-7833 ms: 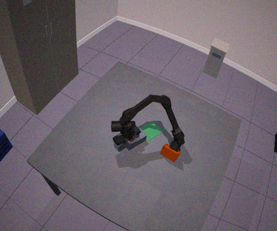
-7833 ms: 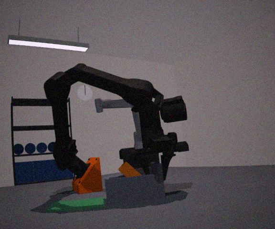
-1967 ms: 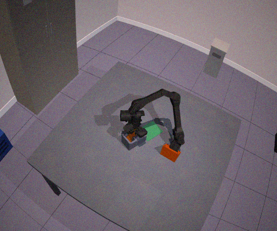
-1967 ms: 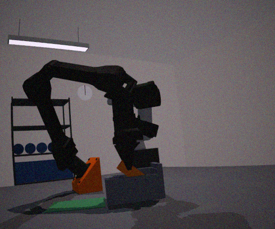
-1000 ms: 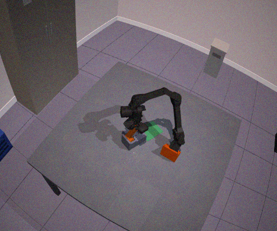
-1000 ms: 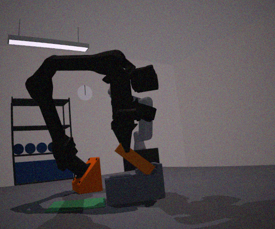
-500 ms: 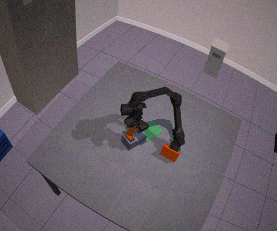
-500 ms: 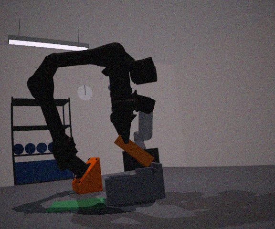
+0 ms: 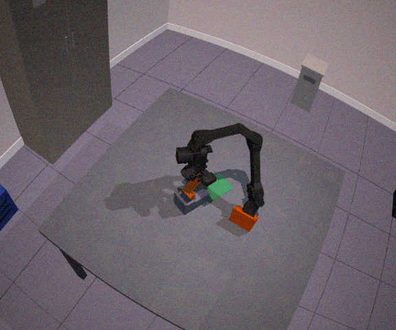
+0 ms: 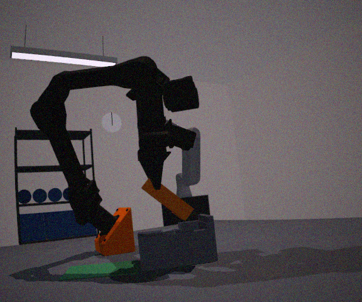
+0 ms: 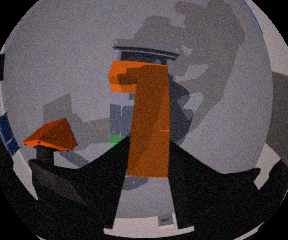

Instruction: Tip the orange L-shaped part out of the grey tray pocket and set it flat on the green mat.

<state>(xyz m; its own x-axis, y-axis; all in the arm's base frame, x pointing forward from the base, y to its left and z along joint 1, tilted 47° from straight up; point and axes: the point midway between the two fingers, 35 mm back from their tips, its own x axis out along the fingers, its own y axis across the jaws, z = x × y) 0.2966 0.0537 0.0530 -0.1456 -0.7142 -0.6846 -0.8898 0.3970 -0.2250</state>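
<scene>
Now: gripper tip 170 mm above the green mat, 110 mm to the left of it and 70 mm past it. The rest, counted from my gripper tip: orange L-shaped part (30 mm to the left, 30 mm below).
</scene>
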